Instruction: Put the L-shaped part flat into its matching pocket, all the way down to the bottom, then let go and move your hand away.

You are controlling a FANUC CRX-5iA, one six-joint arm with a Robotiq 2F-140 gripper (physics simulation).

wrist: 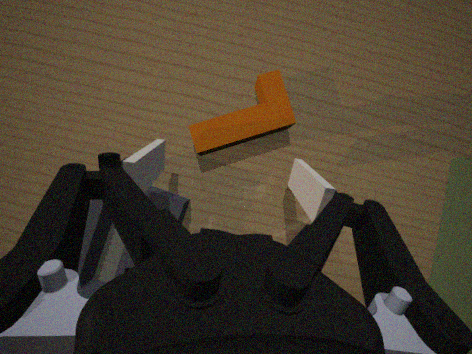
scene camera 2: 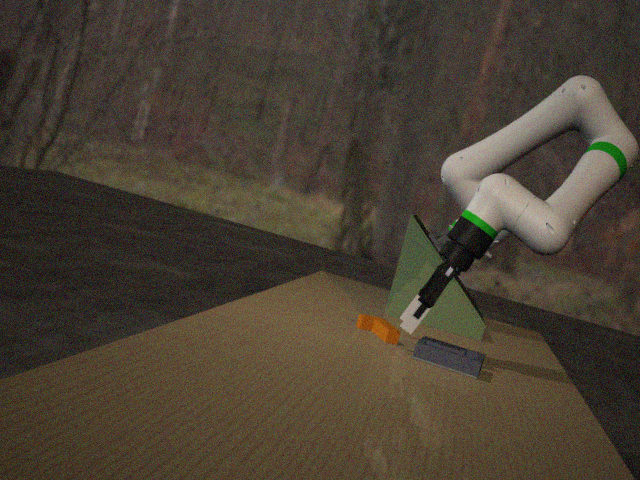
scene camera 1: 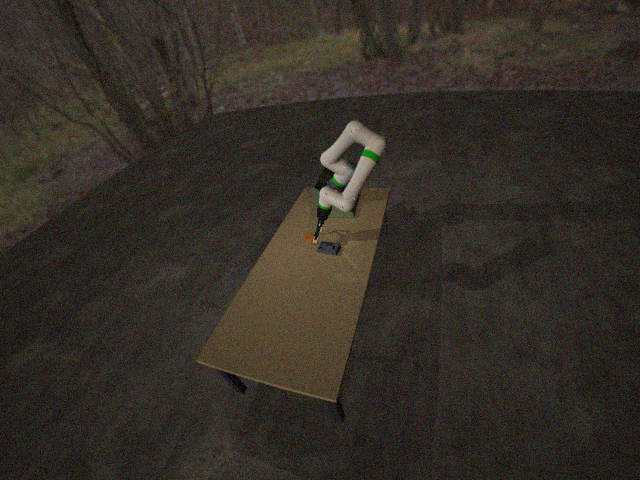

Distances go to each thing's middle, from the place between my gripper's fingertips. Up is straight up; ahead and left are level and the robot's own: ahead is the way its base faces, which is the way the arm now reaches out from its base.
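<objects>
Orange L-shaped part [scene camera 2: 384, 330]: my hand 2 cm above it, 6 cm to the left of it.
</objects>
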